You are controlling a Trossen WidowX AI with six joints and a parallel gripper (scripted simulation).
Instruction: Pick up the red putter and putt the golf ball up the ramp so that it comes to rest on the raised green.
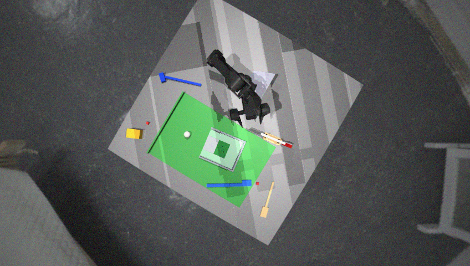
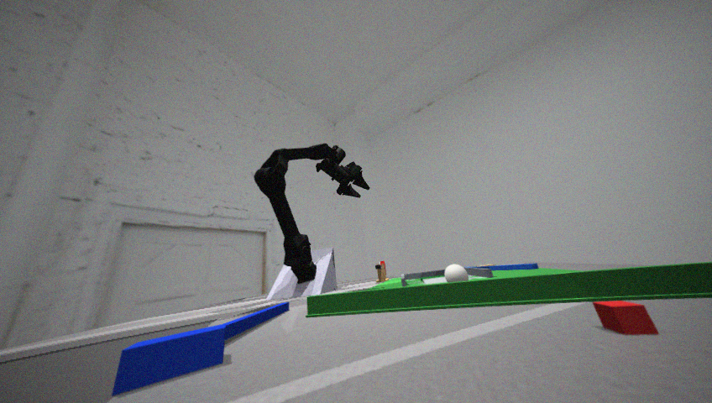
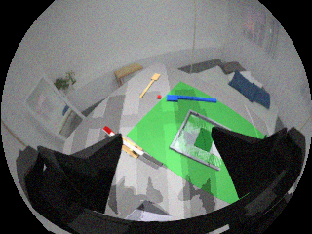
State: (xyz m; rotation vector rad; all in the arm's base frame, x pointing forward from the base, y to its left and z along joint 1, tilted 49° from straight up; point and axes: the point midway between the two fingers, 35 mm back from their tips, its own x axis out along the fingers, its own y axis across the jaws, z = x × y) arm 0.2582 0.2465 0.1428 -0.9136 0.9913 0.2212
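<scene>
My gripper tip is now 300 mm above the red putter and 170 mm to the right of it. Also, from my gripper tip: white golf ball: 350 mm to the right, 330 mm below, 200 mm ahead; then wooden piece: 320 mm below, 190 mm to the left; then yellow block: 680 mm to the right, 340 mm below, 340 mm ahead.
</scene>
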